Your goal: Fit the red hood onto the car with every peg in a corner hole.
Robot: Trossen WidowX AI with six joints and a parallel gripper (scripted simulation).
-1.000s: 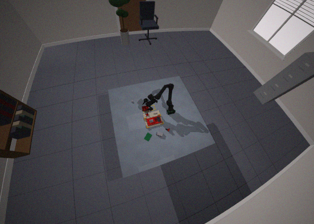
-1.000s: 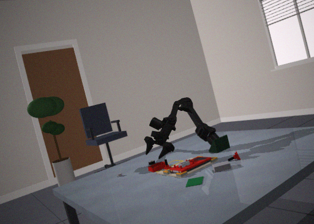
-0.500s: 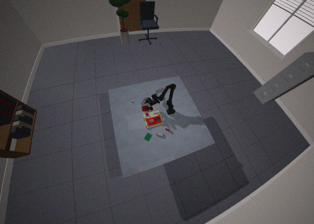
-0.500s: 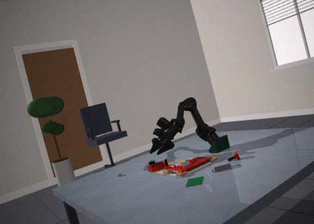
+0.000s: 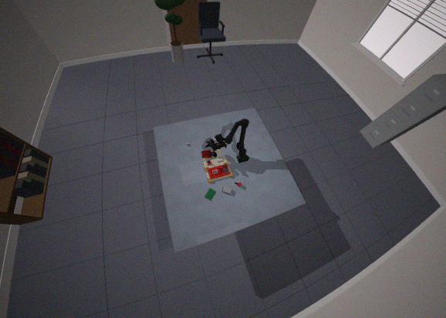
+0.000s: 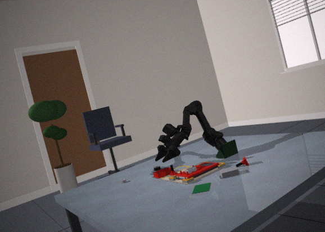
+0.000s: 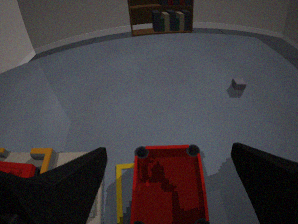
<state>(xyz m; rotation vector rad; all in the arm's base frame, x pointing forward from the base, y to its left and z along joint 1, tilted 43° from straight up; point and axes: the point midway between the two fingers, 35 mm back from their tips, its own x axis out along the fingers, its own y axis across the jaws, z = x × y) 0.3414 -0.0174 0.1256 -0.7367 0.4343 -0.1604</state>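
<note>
Now: gripper tip 70 mm above the red hood and 10 mm past it. The rest, counted from my gripper tip: grey nut (180 mm ahead, 150 mm to the right, 70 mm below); green flat card (420 mm to the left, 80 mm below, 20 mm ahead); jig (190 mm to the left, 90 mm behind, 70 mm below).
</note>
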